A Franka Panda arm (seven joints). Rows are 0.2 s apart.
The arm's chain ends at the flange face. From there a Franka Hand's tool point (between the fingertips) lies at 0.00 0.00 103.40 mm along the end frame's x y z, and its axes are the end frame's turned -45 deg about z.
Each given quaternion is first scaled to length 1.
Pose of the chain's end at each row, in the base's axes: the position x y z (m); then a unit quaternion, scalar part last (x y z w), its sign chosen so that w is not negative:
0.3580 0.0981 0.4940 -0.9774 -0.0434 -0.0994 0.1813
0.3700 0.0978 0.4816 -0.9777 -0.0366 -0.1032 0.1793
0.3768 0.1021 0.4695 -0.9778 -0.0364 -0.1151 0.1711
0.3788 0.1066 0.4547 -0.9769 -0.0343 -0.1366 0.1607
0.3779 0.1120 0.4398 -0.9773 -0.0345 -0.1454 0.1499
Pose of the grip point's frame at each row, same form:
0.3765 0.1356 0.3994 -0.8864 -0.4141 -0.1612 0.1295
0.3895 0.1348 0.3871 -0.8893 -0.4080 -0.1640 0.1262
0.3988 0.1376 0.3749 -0.8895 -0.4078 -0.1718 0.1140
0.4053 0.1400 0.3605 -0.8894 -0.4055 -0.1877 0.0962
0.4062 0.1433 0.3454 -0.8897 -0.4059 -0.1917 0.0829

